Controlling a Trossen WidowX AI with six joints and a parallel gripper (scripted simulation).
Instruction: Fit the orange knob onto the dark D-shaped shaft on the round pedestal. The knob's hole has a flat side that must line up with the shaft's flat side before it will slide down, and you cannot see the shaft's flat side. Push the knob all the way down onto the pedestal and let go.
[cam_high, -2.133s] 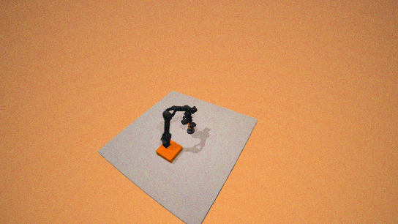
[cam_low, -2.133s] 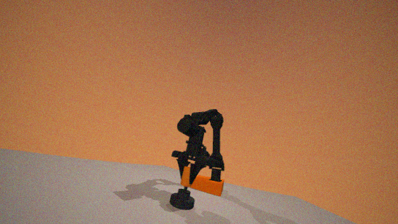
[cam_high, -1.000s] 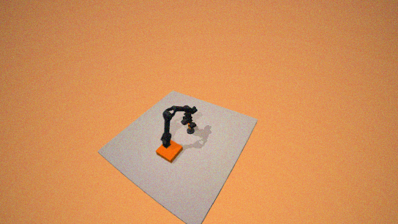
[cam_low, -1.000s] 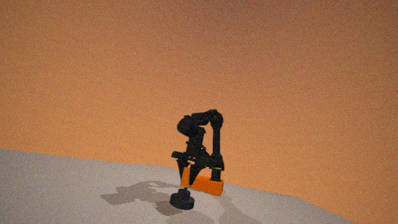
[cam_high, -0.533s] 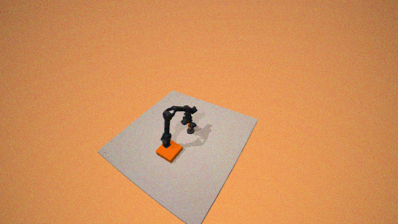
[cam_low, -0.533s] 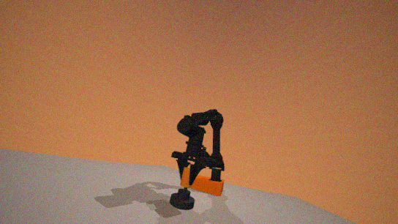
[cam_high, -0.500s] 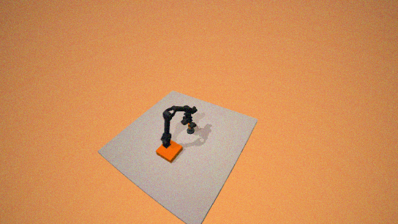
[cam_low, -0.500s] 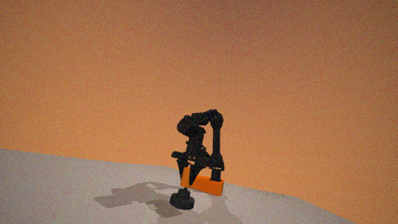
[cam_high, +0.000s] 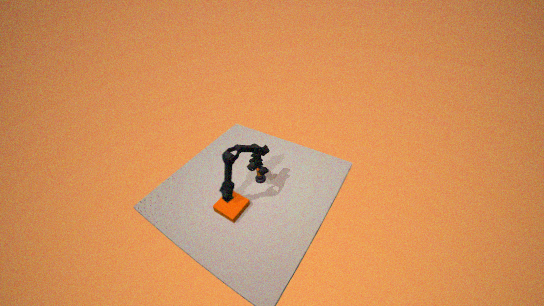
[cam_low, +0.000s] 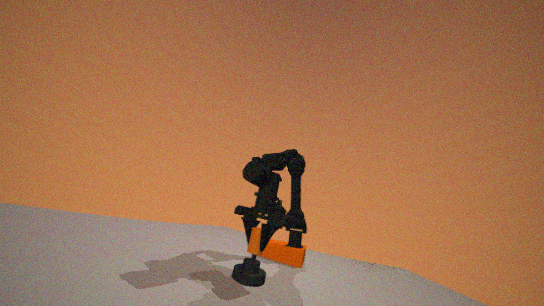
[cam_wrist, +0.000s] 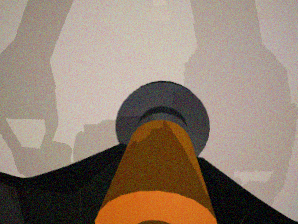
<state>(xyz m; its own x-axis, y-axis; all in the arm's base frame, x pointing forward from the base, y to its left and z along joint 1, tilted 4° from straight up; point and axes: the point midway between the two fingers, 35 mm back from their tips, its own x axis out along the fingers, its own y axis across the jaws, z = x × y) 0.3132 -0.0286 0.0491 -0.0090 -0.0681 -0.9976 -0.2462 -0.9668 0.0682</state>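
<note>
The orange knob lies 20 mm above my gripper tip. From my gripper tip the other things lie so: round pedestal 40 mm below.
</note>
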